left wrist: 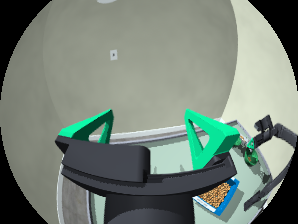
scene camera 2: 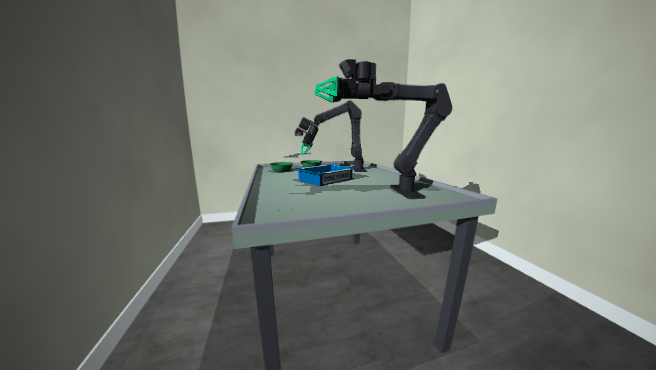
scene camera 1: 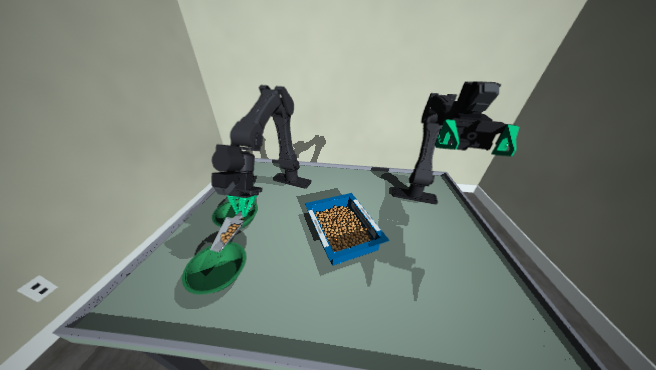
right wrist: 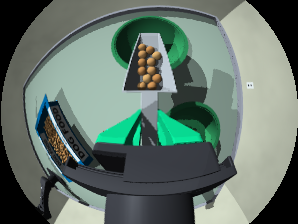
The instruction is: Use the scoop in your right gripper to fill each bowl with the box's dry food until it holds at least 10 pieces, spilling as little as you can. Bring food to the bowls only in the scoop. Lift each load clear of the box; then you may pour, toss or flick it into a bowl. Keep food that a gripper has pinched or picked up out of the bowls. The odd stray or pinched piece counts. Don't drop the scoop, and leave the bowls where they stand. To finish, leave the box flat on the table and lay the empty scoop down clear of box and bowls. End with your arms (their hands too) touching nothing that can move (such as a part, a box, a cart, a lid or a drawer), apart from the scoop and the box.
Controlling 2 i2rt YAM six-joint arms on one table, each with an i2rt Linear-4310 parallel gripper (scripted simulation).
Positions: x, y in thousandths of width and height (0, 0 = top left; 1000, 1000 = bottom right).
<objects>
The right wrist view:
my right gripper: 502, 507
green bowl: 589, 185
green bowl: 666, 520
</objects>
